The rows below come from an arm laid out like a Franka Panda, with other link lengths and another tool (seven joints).
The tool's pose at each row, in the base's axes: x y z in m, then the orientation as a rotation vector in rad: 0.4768, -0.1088, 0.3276, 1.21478, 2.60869, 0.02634; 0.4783, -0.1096, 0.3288, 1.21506, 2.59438, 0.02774; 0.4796, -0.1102, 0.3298, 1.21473, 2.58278, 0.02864; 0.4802, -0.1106, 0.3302, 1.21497, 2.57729, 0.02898; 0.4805, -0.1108, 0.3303, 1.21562, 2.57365, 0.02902; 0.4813, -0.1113, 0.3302, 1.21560, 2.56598, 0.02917; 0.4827, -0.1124, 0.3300, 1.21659, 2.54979, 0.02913; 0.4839, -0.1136, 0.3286, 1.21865, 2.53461, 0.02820; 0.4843, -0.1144, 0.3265, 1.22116, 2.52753, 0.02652; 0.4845, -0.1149, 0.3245, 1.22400, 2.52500, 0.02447
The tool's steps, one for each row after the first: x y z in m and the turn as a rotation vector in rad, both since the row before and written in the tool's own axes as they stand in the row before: -0.0018, 0.0008, -0.0007, -0.00586, -0.01147, 0.00433; -0.0015, 0.0007, -0.0006, -0.00475, -0.00955, 0.00317; -0.0008, 0.0002, -0.0002, -0.00209, -0.00441, 0.00174; -0.0004, 0.0001, 0.0000, -0.00114, -0.00281, 0.00145; -0.0008, 0.0003, 0.0004, -0.00281, -0.00637, 0.00220; -0.0016, 0.0003, 0.0007, -0.00542, -0.01320, 0.00527; -0.0012, -0.0001, 0.0018, -0.00421, -0.01225, 0.00560; -0.0002, -0.0005, 0.0022, -0.00074, -0.00557, 0.00345; 0.0001, -0.0005, 0.0020, 0.00119, -0.00177, 0.00229
